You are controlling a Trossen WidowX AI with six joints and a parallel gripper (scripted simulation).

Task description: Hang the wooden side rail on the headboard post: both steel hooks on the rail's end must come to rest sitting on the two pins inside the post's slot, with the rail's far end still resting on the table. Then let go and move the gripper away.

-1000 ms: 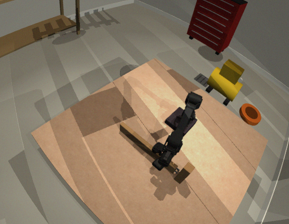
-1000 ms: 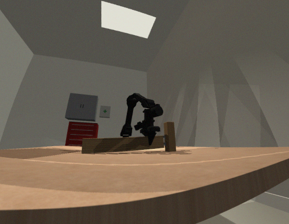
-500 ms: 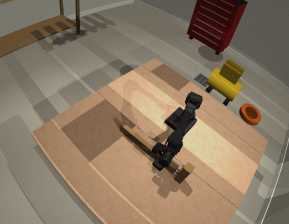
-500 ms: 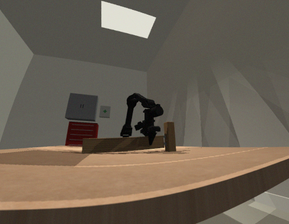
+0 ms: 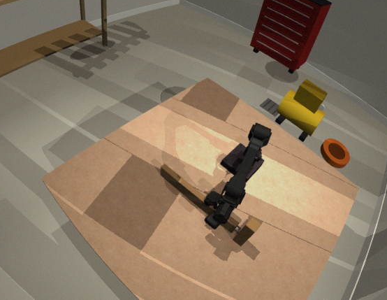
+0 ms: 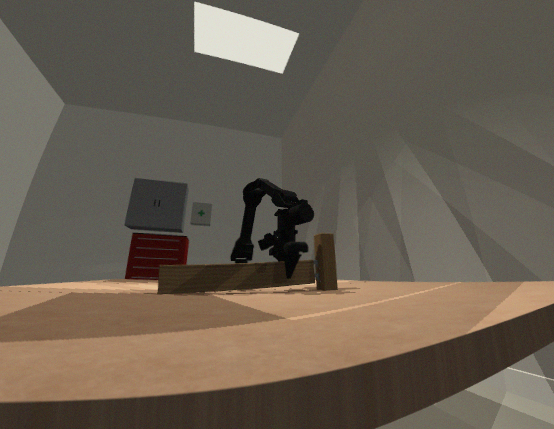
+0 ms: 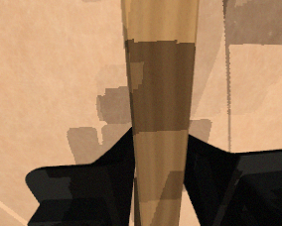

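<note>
Right now the headboard post is 20 mm ahead of my gripper tip, 130 mm to the left of it and 40 mm above it.
</note>
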